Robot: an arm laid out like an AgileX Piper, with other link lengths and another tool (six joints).
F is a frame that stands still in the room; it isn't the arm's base.
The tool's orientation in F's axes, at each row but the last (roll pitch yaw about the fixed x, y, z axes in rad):
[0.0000 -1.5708 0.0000]
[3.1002 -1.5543 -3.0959]
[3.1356 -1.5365 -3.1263]
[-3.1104 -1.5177 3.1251]
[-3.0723 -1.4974 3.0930]
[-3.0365 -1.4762 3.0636]
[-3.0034 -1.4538 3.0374]
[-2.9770 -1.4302 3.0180]
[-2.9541 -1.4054 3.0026]
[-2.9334 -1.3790 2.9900]
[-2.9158 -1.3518 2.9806]
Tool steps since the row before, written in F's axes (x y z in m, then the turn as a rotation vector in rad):
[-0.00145 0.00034 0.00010 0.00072 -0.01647 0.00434]
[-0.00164 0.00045 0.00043 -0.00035 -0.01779 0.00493]
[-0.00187 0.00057 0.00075 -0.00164 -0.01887 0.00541]
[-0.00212 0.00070 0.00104 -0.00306 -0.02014 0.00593]
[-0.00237 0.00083 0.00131 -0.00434 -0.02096 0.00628]
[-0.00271 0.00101 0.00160 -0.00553 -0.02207 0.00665]
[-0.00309 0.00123 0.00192 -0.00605 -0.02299 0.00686]
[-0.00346 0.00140 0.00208 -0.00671 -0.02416 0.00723]
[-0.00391 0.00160 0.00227 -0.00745 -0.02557 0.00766]
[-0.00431 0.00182 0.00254 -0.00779 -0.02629 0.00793]
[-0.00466 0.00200 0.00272 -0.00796 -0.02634 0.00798]
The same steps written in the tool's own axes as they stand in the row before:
[0.00010 0.00034 0.00145 0.00434 -0.01647 -0.00072]
[0.00046 0.00046 0.00163 0.00495 -0.01778 0.00035]
[0.00081 0.00059 0.00184 0.00547 -0.01885 0.00163]
[0.00115 0.00073 0.00205 0.00607 -0.02010 0.00304]
[0.00148 0.00087 0.00225 0.00651 -0.02090 0.00430]
[0.00186 0.00107 0.00252 0.00698 -0.02198 0.00548]
[0.00228 0.00130 0.00280 0.00724 -0.02288 0.00601]
[0.00256 0.00149 0.00308 0.00767 -0.02404 0.00666]
[0.00291 0.00171 0.00341 0.00819 -0.02542 0.00739]
[0.00336 0.00194 0.00365 0.00850 -0.02613 0.00772]
[0.00372 0.00214 0.00383 0.00858 -0.02618 0.00787]

